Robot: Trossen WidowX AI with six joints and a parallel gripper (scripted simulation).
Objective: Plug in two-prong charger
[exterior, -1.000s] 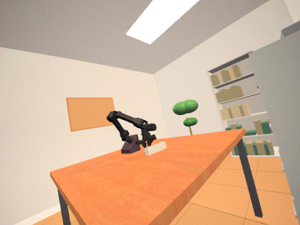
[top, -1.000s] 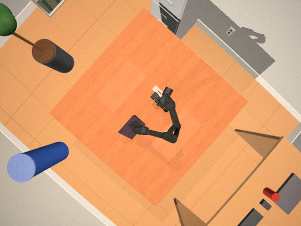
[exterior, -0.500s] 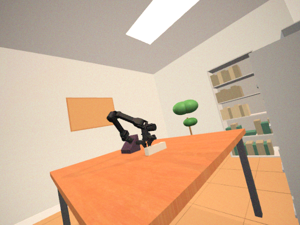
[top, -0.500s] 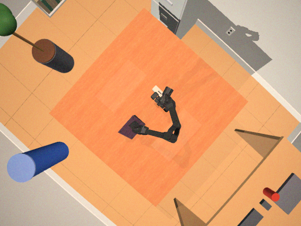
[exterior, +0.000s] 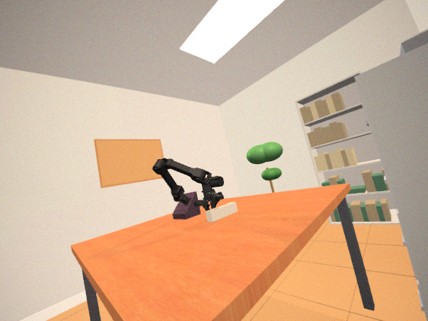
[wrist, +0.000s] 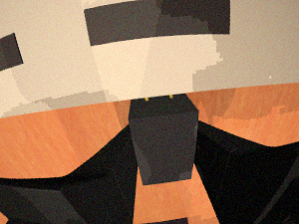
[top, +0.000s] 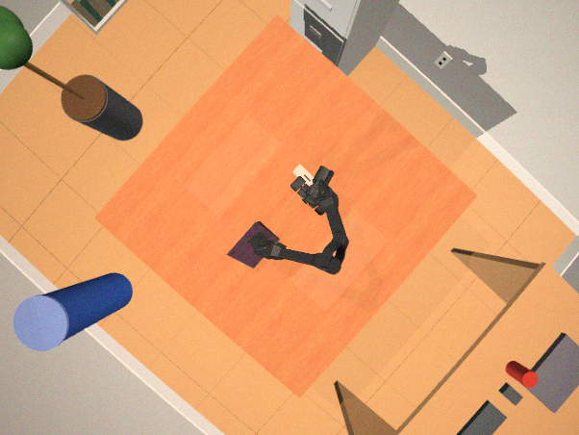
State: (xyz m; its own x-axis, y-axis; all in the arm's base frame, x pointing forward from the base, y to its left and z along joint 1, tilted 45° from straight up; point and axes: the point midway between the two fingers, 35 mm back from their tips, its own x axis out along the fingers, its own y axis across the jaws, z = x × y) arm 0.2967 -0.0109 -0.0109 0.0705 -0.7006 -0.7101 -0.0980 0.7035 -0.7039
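Right now the two-prong charger is 2 cm ahead of my gripper tip and 1 cm above it.
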